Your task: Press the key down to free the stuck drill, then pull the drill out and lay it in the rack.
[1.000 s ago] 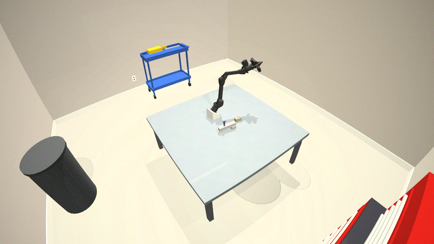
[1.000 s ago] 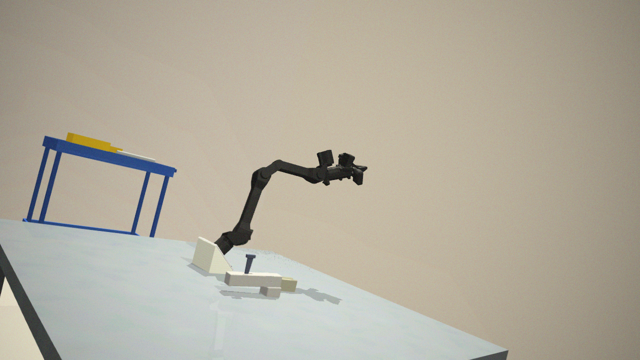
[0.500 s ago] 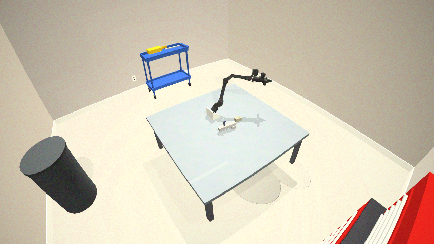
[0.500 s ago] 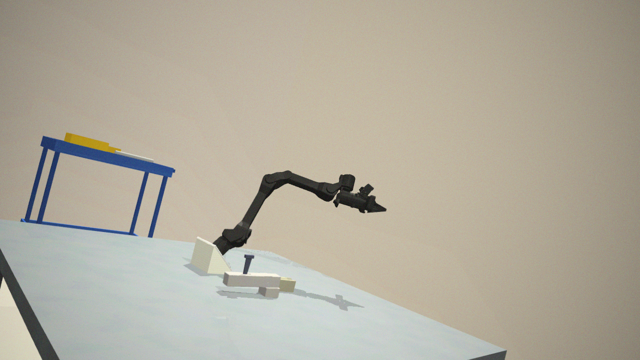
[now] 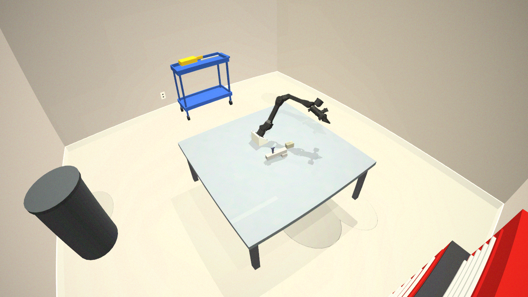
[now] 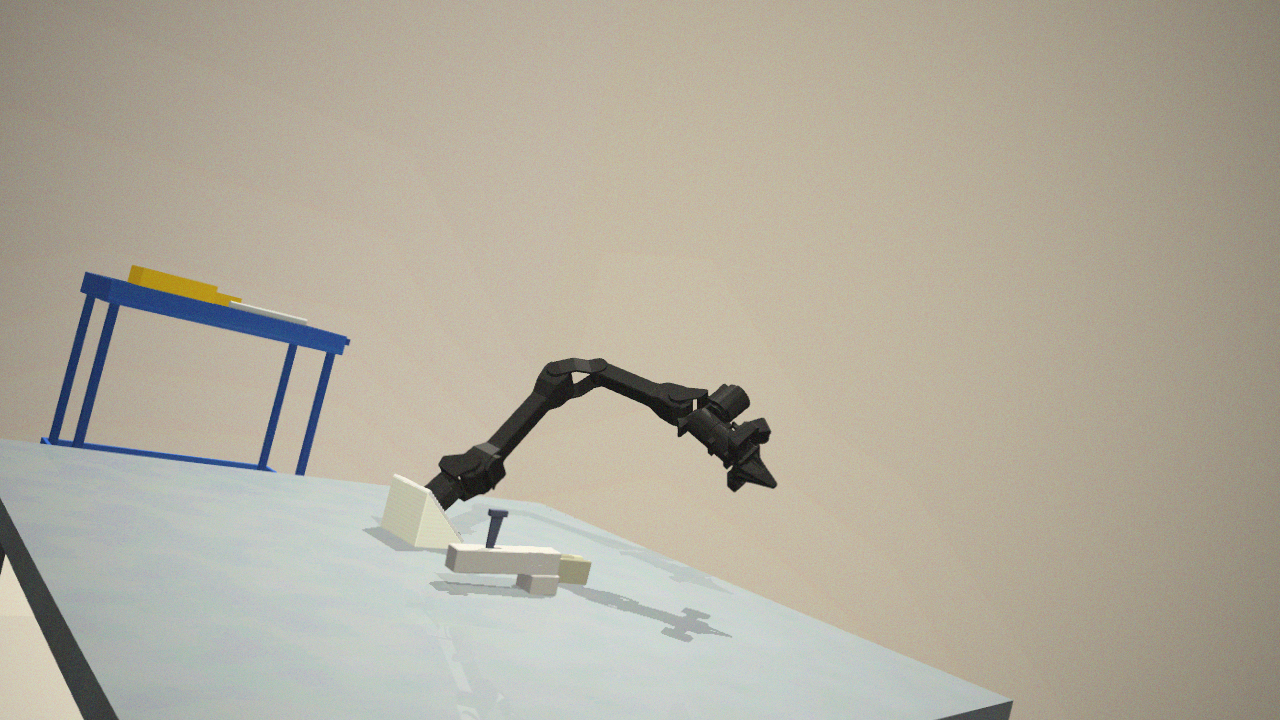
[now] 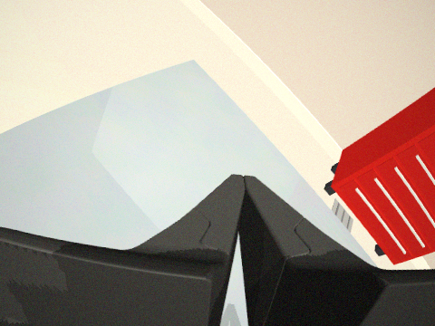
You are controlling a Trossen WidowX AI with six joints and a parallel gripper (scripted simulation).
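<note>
My gripper tip is 14 cm past the dark blue key, 49 cm to the left of it and 16 cm above it. Also, from my gripper tip: drill (13 cm behind, 43 cm to the right, 20 cm below); rack (19 cm behind, 28 cm to the right, 23 cm below).
</note>
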